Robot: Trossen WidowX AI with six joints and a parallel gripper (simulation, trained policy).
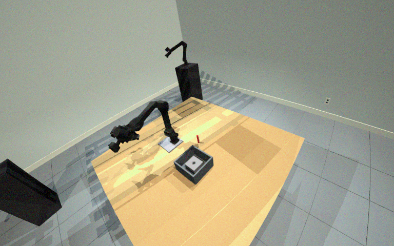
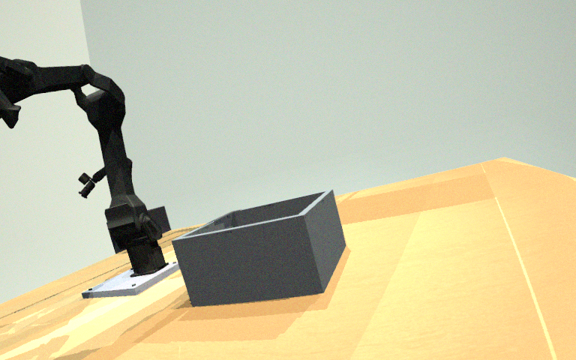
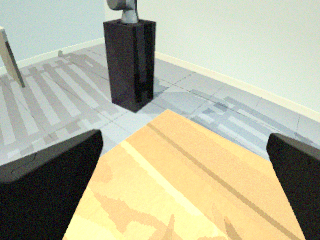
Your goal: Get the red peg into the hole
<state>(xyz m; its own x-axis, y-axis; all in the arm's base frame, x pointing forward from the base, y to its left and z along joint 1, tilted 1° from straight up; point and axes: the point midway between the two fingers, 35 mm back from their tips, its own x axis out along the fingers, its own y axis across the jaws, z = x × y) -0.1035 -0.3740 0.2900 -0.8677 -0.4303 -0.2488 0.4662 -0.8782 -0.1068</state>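
My gripper tip is now 320 mm short of the red peg, 490 mm to the right of it and 260 mm above it. From my gripper tip the other things lie so: grey box 440 mm ahead, 270 mm to the left, 270 mm below.
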